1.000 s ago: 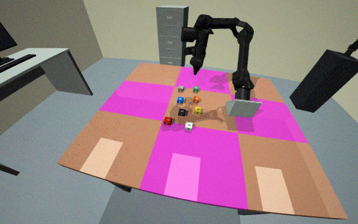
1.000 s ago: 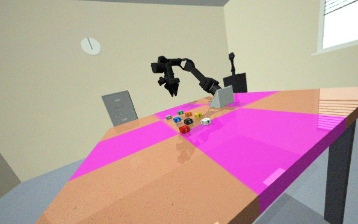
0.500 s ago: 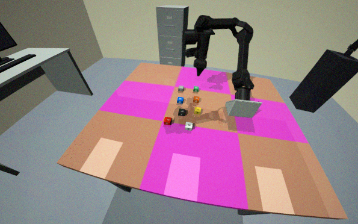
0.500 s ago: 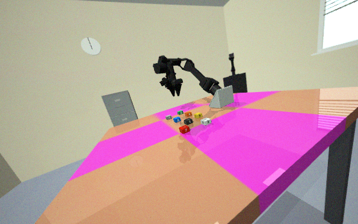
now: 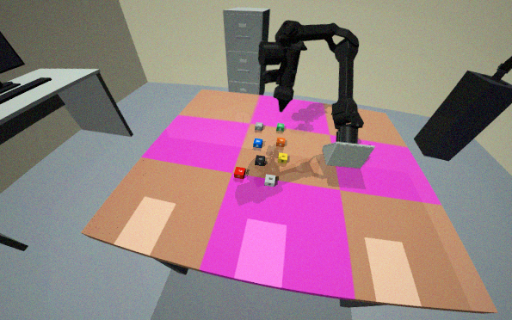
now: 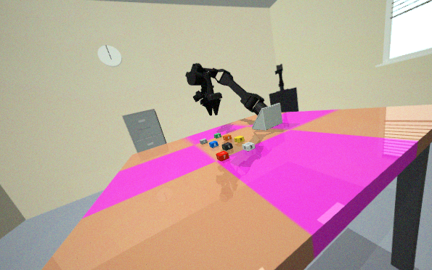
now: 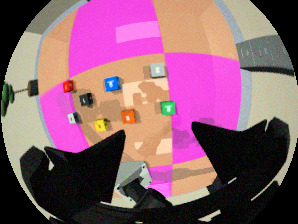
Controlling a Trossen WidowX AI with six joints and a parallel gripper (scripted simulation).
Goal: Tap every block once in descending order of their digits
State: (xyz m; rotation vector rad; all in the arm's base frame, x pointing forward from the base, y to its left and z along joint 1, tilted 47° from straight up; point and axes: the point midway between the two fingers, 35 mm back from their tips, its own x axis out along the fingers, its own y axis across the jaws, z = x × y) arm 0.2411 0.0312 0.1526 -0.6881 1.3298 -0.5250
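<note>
Now: the blue block 12 cm below my gripper tip, 10 cm to the left of it and 7 cm ahead of it. From my gripper tip the other things lie so: green block: 12 cm below, 4 cm to the right, 1 cm behind; then orange block: 12 cm below, 7 cm to the left, 2 cm behind; then grey block: 12 cm below, 9 cm ahead, 1 cm to the right.
</note>
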